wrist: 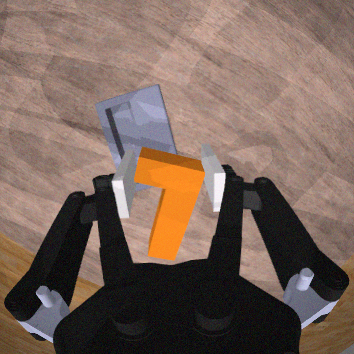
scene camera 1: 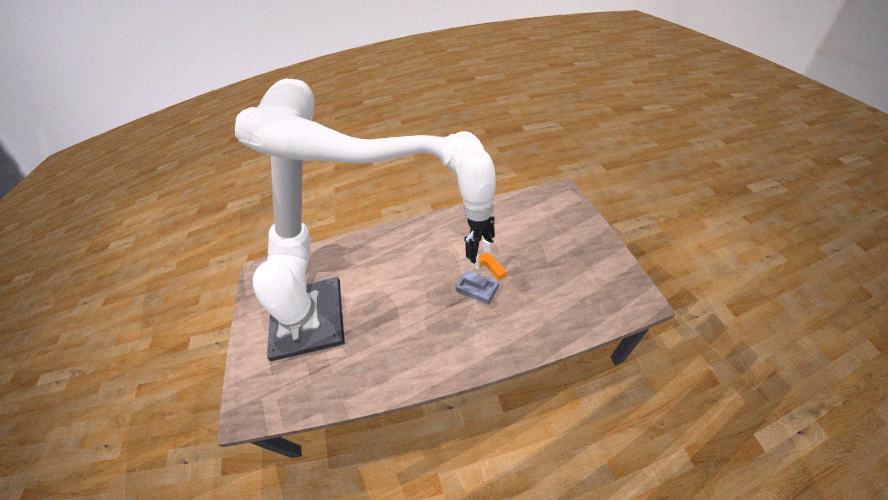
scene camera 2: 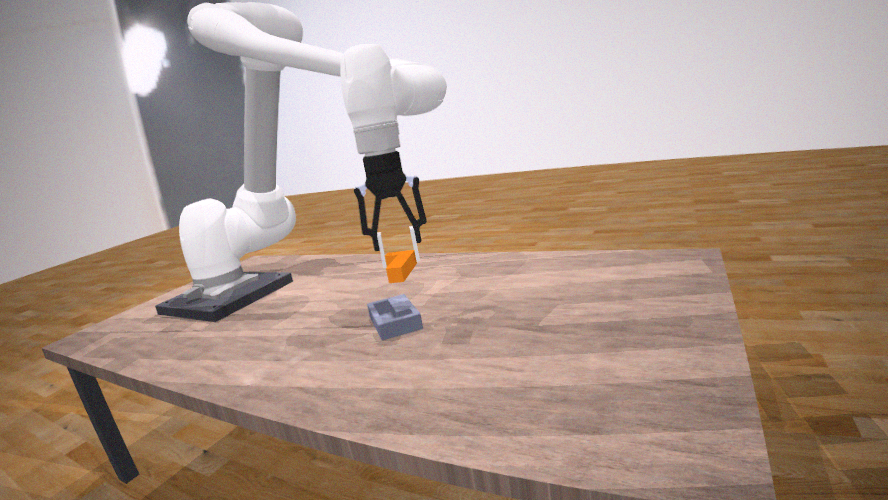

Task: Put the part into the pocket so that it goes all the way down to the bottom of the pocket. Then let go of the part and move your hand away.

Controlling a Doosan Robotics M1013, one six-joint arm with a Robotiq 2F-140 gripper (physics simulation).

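Pixels of known places: gripper, fingertip midpoint: [wrist: 168, 160] [scene camera 1: 481, 260]; arm's base, link origin: [scene camera 1: 299, 314] [scene camera 2: 221, 287].
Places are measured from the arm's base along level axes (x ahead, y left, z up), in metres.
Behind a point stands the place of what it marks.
Observation:
The orange L-shaped part [scene camera 1: 495, 267] @(x 0.762, y -0.124, z 0.123 m) [scene camera 2: 400, 267] @(x 0.788, y -0.152, z 0.122 m) [wrist: 177, 200] @(x 0.754, y -0.084, z 0.123 m) is held between the white fingertips of my gripper [scene camera 1: 482, 255] @(x 0.732, y -0.061, z 0.100 m) [scene camera 2: 398, 248] @(x 0.732, y -0.061, z 0.100 m) [wrist: 168, 160] @(x 0.732, y -0.061, z 0.100 m), which is shut on the short arm of the L. The blue-grey block with the pocket [scene camera 1: 477, 287] @(x 0.704, y -0.086, z -0.020 m) [scene camera 2: 395, 322] @(x 0.745, y -0.144, z 0.001 m) [wrist: 145, 120] @(x 0.695, y -0.057, z 0.005 m) lies on the table. The part hangs above the table, apart from the block, with a gap below it in scene camera 2. In the wrist view the block lies ahead and to the left, turned relative to the part. The part and left finger hide the block's near end there.
The wooden table [scene camera 1: 397, 372] @(x 0.341, y -0.325, z -0.030 m) [scene camera 2: 559, 385] @(x 1.101, y -0.259, z -0.031 m) carries the block and the arm's dark base plate [scene camera 1: 332, 322] @(x 0.139, y -0.077, z 0.000 m) [scene camera 2: 192, 313] @(x 0.067, y -0.162, z -0.012 m), which is at the left in both scene views. The arm reaches over the table from the base. Wooden floor surrounds the table.

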